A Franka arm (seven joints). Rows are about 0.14 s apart.
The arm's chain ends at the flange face. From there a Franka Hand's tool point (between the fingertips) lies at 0.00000 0.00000 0.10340 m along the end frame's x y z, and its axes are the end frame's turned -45 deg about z.
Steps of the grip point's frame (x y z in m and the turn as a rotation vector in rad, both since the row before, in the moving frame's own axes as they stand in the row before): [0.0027 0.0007 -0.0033 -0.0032 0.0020 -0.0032]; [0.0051 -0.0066 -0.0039 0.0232 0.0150 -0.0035]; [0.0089 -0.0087 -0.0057 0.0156 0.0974 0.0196]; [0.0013 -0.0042 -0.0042 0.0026 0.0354 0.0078]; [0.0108 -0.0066 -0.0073 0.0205 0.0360 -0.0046]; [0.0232 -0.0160 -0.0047 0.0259 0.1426 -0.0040]
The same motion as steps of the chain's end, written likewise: [0.0020 -0.0015 -0.0033 -0.0008 0.0037 -0.0032]; [-0.0005 -0.0055 -0.0039 0.0270 -0.0058 -0.0035]; [-0.0059 -0.0043 -0.0052 0.0799 0.0578 0.0196]; [-0.0045 -0.0011 -0.0041 0.0269 0.0232 0.0078]; [0.0018 -0.0082 -0.0072 0.0400 0.0110 -0.0046]; [-0.0034 -0.0154 -0.0036 0.1191 0.0825 -0.0040]
